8 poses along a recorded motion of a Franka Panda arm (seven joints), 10 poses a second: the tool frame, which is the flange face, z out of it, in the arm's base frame.
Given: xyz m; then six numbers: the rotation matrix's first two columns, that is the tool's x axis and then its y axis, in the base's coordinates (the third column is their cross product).
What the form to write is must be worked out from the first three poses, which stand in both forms.
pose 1, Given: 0.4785, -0.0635, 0.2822, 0.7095, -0.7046, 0.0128, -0.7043, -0.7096, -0.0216
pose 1, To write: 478.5, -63.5, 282.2, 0.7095, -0.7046, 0.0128, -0.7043, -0.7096, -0.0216
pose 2, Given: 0.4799, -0.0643, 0.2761, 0.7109, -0.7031, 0.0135, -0.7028, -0.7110, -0.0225
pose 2, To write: 479.9, -64.3, 276.1, 0.7109, -0.7031, 0.0135, -0.7028, -0.7110, -0.0225
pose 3, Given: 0.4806, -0.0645, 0.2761, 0.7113, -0.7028, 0.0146, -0.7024, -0.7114, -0.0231
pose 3, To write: 480.6, -64.5, 276.1, 0.7113, -0.7028, 0.0146, -0.7024, -0.7114, -0.0231
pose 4, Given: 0.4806, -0.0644, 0.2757, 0.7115, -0.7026, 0.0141, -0.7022, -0.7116, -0.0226
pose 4, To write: 480.6, -64.4, 275.7, 0.7115, -0.7026, 0.0141, -0.7022, -0.7116, -0.0226
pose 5, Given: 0.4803, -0.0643, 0.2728, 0.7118, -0.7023, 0.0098, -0.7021, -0.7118, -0.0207
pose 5, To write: 480.3, -64.3, 272.8, 0.7118, -0.7023, 0.0098, -0.7021, -0.7118, -0.0207
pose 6, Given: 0.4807, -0.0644, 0.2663, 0.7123, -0.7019, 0.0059, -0.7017, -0.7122, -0.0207
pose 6, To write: 480.7, -64.4, 266.3, 0.7123, -0.7019, 0.0059, -0.7017, -0.7122, -0.0207
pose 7, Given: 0.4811, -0.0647, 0.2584, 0.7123, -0.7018, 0.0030, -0.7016, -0.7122, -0.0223
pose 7, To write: 481.1, -64.7, 258.4, 0.7123, -0.7018, 0.0030, -0.7016, -0.7122, -0.0223
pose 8, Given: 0.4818, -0.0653, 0.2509, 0.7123, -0.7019, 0.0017, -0.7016, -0.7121, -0.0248
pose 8, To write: 481.8, -65.3, 250.9, 0.7123, -0.7019, 0.0017, -0.7016, -0.7121, -0.0248
